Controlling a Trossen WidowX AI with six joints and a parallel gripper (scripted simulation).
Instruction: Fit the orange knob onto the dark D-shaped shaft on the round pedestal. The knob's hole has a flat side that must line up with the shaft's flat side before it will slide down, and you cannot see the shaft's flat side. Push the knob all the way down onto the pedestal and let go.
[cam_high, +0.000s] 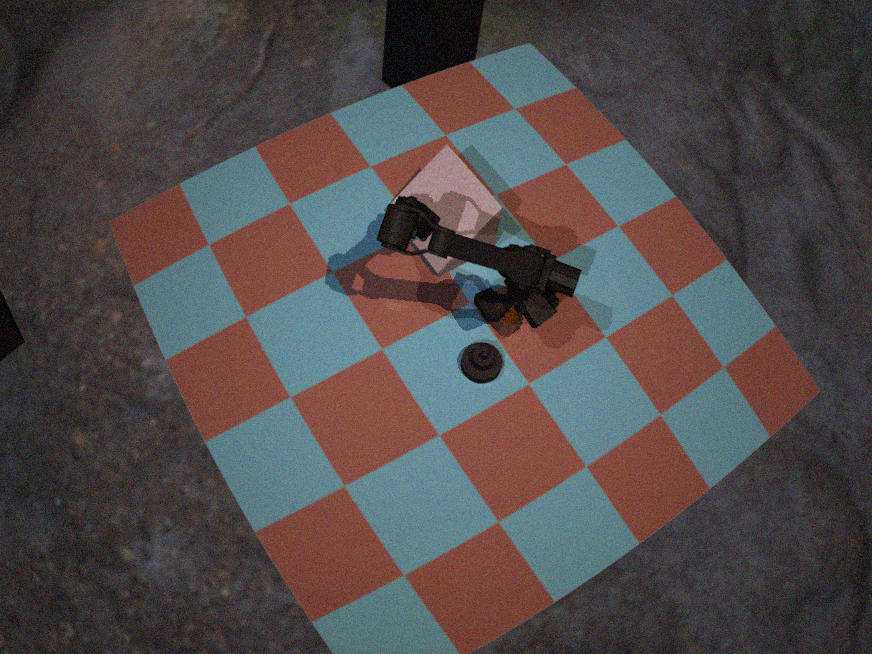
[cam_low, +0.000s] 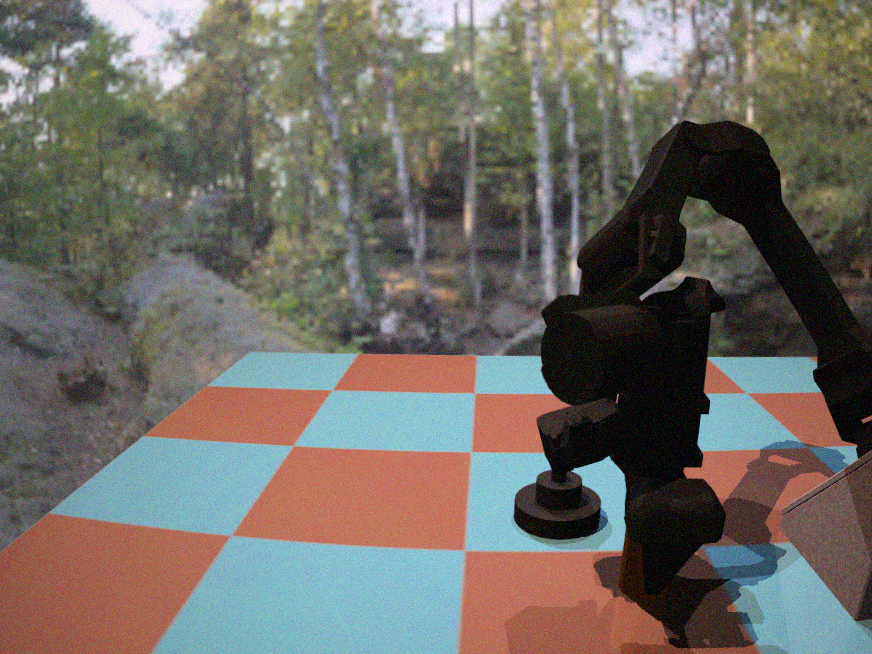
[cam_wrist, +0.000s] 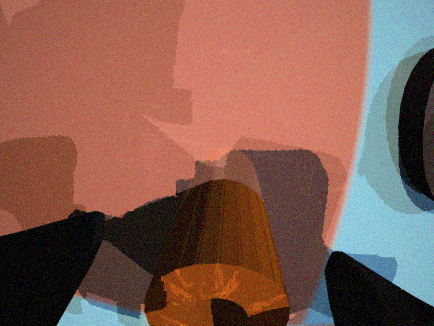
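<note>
The orange knob is right at my gripper tip. From my gripper tip the other things lie so: dark pedestal (4 cm ahead, 13 cm to the right).
</note>
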